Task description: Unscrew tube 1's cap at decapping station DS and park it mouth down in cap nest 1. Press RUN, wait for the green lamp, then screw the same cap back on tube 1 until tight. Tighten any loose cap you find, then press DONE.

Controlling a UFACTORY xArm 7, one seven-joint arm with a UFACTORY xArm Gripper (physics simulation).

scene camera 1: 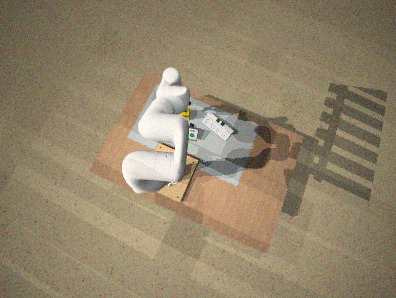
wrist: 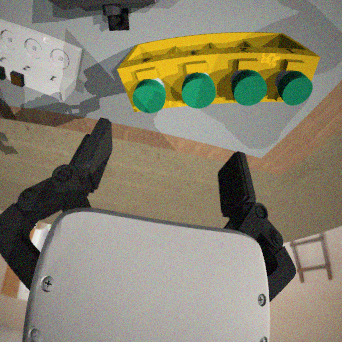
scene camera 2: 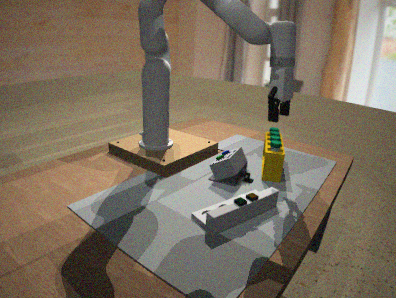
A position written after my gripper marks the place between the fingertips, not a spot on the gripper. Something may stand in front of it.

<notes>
In view: my gripper (scene camera 2: 278,118) and a grey mat (scene camera 2: 148,217).
My gripper also shows in the wrist view (wrist: 171,147). The grey mat shows as well in scene camera 1 (scene camera 1: 226,160) and in the wrist view (wrist: 254,129).
</notes>
